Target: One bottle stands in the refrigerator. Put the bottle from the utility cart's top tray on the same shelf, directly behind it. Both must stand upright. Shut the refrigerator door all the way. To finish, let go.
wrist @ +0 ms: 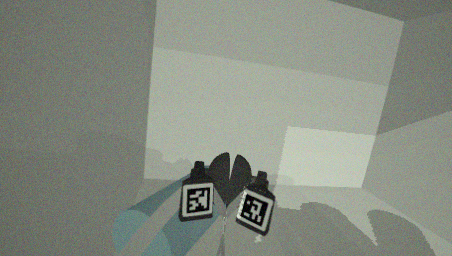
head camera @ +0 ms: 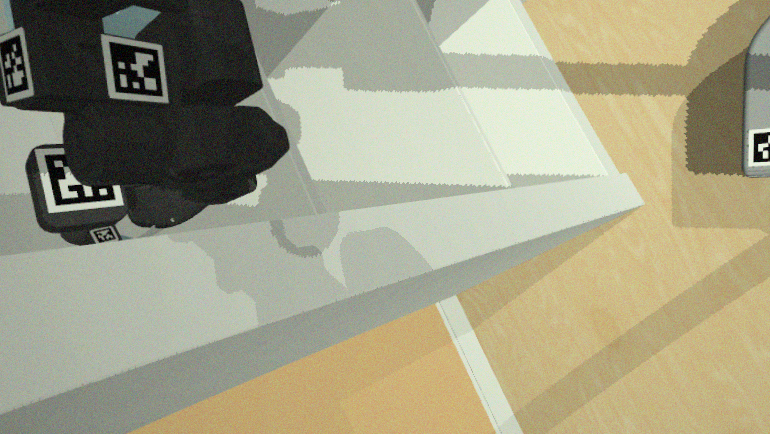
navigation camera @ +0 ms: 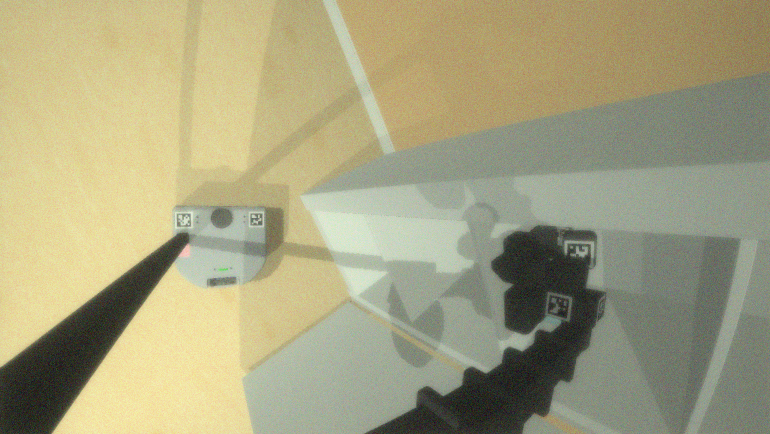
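Seen in the pictures: gripper, fingertip midpoint: (wrist: 229,171); robot's base, origin of the base link: (navigation camera: 221,217).
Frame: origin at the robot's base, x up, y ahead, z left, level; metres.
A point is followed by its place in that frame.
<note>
A teal bottle (wrist: 192,227) @[x 0.980, y 0.071, z -0.626 m] lies on its side inside the refrigerator, low and left in the wrist view, partly behind my fingers. My gripper (wrist: 229,171) @[x 1.051, y 0.040, z -0.613 m] is shut on nothing; the fingertips nearly meet above and in front of this bottle. In the head view my black wrist (head camera: 172,145) @[x 1.114, y -0.022, z -0.331 m] is over the pale refrigerator (head camera: 539,198) @[x 0.493, y 0.053, z -0.375 m] (navigation camera: 409,207) @[x 0.784, y 0.054, z -0.375 m] and hides the fingertips. A teal patch (head camera: 129,20) @[x 1.005, y -0.157, z -0.564 m] shows between the dark wrist parts; I cannot tell which bottle it is or whether it stands. No upright bottle shows in the wrist view.
My mobile base (navigation camera: 221,248) @[x 0.160, y -0.109, z 0.002 m] stands on the wooden floor, left of the refrigerator in the navigation view. A grey panel (navigation camera: 334,372) @[x 0.409, y -0.571, z -0.349 m] lies along its lower side there. My black arm (navigation camera: 485,404) @[x 1.154, y -0.085, z -0.143 m] passes over that side. The utility cart cannot be made out.
</note>
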